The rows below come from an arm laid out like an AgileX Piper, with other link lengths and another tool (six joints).
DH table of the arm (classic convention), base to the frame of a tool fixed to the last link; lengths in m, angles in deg. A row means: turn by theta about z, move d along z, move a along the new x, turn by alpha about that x. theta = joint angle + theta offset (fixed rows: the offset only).
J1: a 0; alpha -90; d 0.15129; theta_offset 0
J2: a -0.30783; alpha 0; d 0; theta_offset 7.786
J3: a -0.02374; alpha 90; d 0; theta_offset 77.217
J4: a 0; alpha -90; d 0.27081; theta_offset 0
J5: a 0; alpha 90; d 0; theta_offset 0
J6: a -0.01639; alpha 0.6; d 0.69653; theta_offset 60
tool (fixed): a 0; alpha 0; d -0.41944; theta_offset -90
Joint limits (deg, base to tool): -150..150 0..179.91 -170..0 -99.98..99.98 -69.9..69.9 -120..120
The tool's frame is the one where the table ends.
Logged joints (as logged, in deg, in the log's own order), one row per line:
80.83, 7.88, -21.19, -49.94, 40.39, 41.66
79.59, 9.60, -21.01, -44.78, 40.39, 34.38
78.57, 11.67, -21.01, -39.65, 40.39, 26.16
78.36, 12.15, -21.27, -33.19, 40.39, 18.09
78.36, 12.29, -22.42, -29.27, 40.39, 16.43
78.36, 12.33, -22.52, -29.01, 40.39, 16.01
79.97, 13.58, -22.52, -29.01, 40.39, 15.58
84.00, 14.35, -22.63, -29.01, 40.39, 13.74
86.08, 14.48, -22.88, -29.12, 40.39, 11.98
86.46, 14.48, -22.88, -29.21, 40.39, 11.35
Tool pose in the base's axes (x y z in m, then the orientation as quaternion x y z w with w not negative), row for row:
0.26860, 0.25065, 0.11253, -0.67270, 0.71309, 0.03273, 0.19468
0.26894, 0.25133, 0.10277, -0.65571, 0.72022, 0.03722, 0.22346
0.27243, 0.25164, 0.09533, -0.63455, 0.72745, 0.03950, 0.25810
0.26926, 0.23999, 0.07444, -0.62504, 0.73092, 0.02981, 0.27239
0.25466, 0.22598, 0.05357, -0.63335, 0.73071, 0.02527, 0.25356
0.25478, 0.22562, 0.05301, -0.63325, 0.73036, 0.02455, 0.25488
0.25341, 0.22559, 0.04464, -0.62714, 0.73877, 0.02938, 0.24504
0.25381, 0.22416, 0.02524, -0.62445, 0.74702, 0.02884, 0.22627
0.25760, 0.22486, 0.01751, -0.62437, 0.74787, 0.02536, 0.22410
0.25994, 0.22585, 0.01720, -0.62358, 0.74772, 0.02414, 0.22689
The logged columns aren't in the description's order. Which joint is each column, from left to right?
Columns, left to right: J2, J4, J6, J3, J1, J5.
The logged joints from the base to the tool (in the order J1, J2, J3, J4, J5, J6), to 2 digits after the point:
40.39, 80.83, -49.94, 7.88, 41.66, -21.19
40.39, 79.59, -44.78, 9.60, 34.38, -21.01
40.39, 78.57, -39.65, 11.67, 26.16, -21.01
40.39, 78.36, -33.19, 12.15, 18.09, -21.27
40.39, 78.36, -29.27, 12.29, 16.43, -22.42
40.39, 78.36, -29.01, 12.33, 16.01, -22.52
40.39, 79.97, -29.01, 13.58, 15.58, -22.52
40.39, 84.00, -29.01, 14.35, 13.74, -22.63
40.39, 86.08, -29.12, 14.48, 11.98, -22.88
40.39, 86.46, -29.21, 14.48, 11.35, -22.88

